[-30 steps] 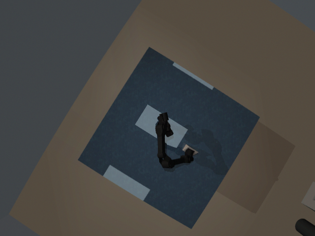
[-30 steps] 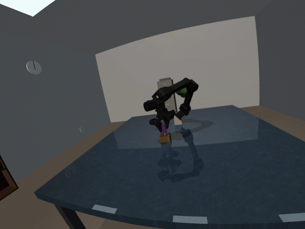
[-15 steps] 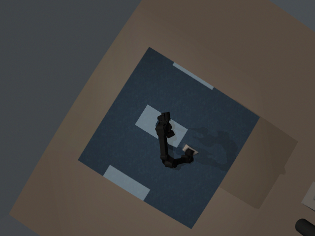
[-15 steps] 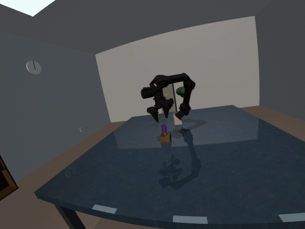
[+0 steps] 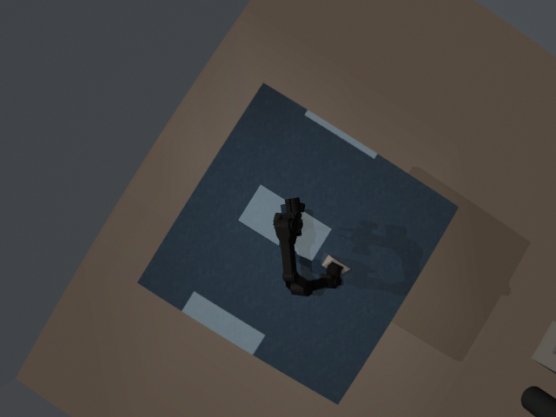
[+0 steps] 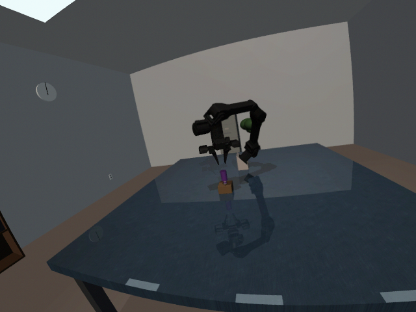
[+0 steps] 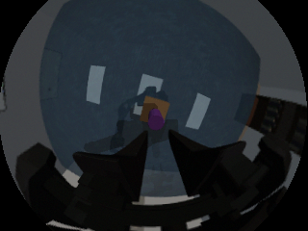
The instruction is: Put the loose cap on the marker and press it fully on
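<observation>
Right now the purple cap is 60 mm below my gripper tip. Also, from my gripper tip: brown holder block 120 mm below.
</observation>
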